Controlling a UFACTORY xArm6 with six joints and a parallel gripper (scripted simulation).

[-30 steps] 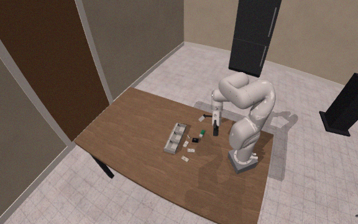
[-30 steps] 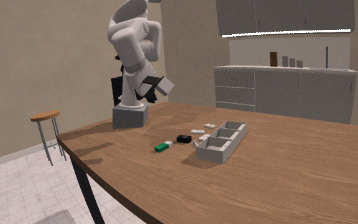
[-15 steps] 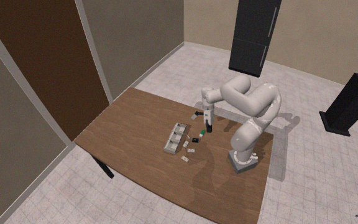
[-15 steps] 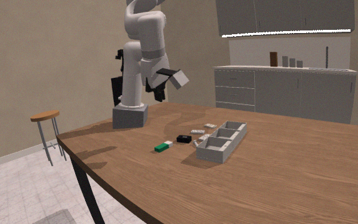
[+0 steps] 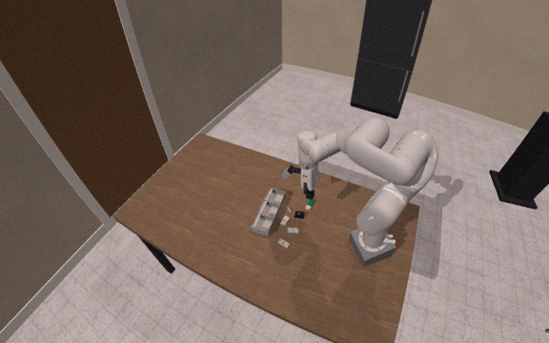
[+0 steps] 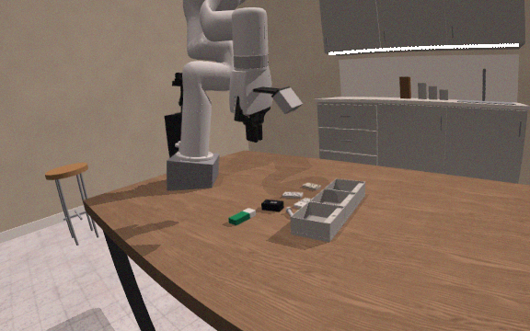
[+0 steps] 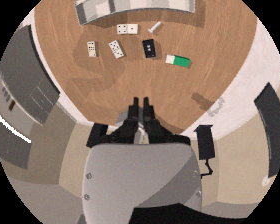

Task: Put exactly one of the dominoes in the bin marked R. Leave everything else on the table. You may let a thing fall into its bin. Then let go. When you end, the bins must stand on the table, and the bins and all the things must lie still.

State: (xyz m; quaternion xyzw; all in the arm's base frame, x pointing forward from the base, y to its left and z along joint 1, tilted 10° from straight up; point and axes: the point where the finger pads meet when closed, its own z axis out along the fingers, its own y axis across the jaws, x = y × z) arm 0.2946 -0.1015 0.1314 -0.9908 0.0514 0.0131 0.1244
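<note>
Now: the grey bin tray 18 cm ahead of my hand, 2 cm to the left of it and 17 cm below it. The rest, counted from my hand: small bolt (9 cm ahead, 2 cm to the right, 18 cm below); black block (3 cm ahead, 18 cm below); green-and-white block (1 cm ahead, 7 cm to the right, 18 cm below).
</note>
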